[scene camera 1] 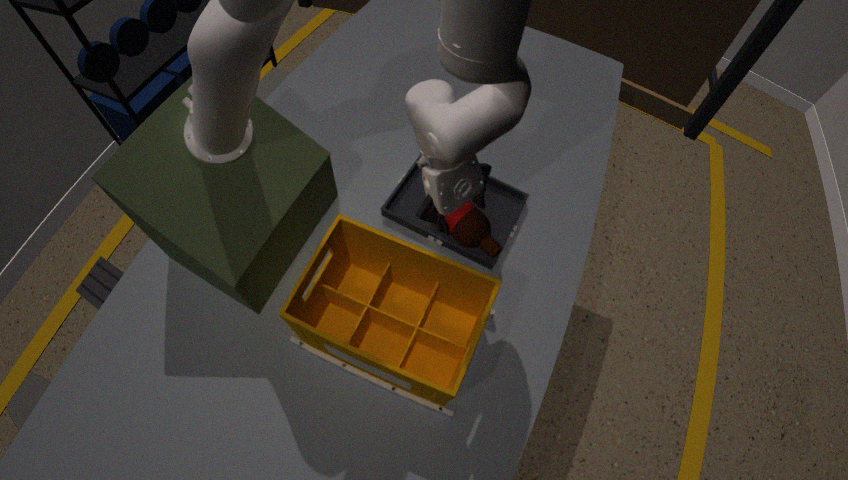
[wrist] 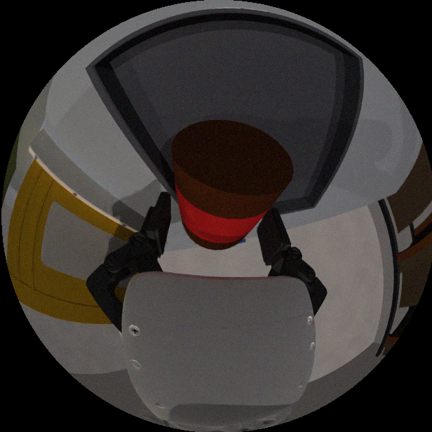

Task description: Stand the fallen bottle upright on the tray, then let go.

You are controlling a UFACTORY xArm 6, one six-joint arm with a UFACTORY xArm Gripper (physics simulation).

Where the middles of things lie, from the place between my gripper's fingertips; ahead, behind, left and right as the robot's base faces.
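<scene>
You'd find the brown bottle (scene camera 1: pixel 468 225) with my hand 1 cm short of it and 1 cm above it. The white strip (scene camera 1: pixel 350 369) is 4 cm ahead of my hand, 34 cm to the right of it and 4 cm below it.
</scene>
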